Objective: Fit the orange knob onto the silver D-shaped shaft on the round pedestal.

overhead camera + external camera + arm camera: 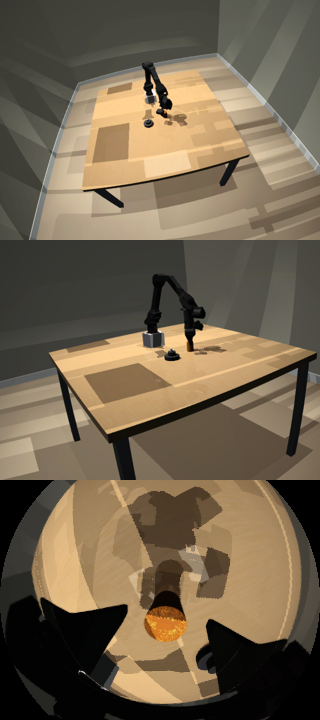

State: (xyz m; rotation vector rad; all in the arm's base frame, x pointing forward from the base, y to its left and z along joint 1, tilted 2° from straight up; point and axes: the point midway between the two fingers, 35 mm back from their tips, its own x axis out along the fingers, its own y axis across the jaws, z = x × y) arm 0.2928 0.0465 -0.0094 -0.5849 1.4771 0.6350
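Now: the orange knob right at my gripper tip. The rest, counted from my gripper tip: round pedestal 17 cm to the right, 2 cm below, 1 cm ahead.
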